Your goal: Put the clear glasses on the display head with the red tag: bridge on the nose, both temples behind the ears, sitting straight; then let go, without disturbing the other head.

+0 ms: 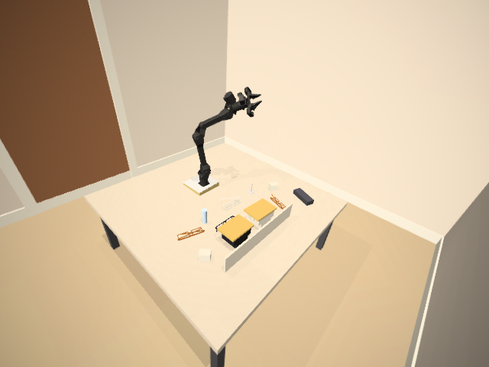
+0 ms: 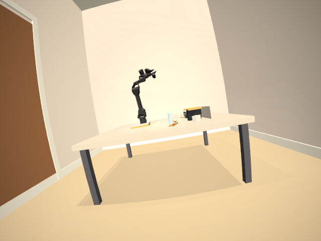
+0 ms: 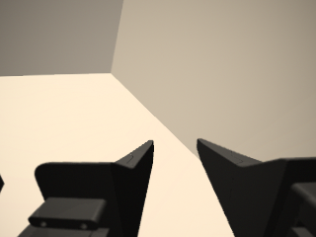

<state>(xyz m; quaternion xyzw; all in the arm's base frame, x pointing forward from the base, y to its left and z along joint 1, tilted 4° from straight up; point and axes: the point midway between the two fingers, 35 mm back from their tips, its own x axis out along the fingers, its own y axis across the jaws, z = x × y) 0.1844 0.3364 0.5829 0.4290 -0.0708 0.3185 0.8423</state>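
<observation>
The clear stand lies 70 mm ahead of my gripper tip, 80 mm to the right of it and 630 mm below it. The rest, counted from my gripper tip: grey panel 450 mm ahead, 360 mm to the right, 600 mm below; then pale display head 300 mm ahead, 260 mm to the right, 600 mm below; then dark case 360 mm ahead, 170 mm to the left, 640 mm below.
</observation>
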